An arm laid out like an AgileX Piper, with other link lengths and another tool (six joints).
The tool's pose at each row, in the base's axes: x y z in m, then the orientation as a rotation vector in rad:
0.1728, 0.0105, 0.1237, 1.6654, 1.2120, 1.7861
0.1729, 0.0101, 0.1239, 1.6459, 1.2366, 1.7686
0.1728, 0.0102, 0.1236, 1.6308, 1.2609, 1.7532
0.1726, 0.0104, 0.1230, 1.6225, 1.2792, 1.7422
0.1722, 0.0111, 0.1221, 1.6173, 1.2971, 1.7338
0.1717, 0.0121, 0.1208, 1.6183, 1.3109, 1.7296
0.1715, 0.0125, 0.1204, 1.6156, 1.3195, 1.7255
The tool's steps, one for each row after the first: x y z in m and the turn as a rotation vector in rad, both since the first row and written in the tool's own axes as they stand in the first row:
-0.0002, 0.0004, 0.0000, 0.0076, 0.0005, -0.0261
-0.0003, 0.0001, -0.0001, 0.0173, 0.0015, -0.0481
-0.0004, -0.0006, -0.0002, 0.0262, 0.0020, -0.0622
-0.0003, -0.0018, -0.0002, 0.0364, 0.0034, -0.0729
-0.0002, -0.0035, -0.0003, 0.0465, 0.0049, -0.0765
-0.0001, -0.0041, -0.0003, 0.0514, 0.0056, -0.0817

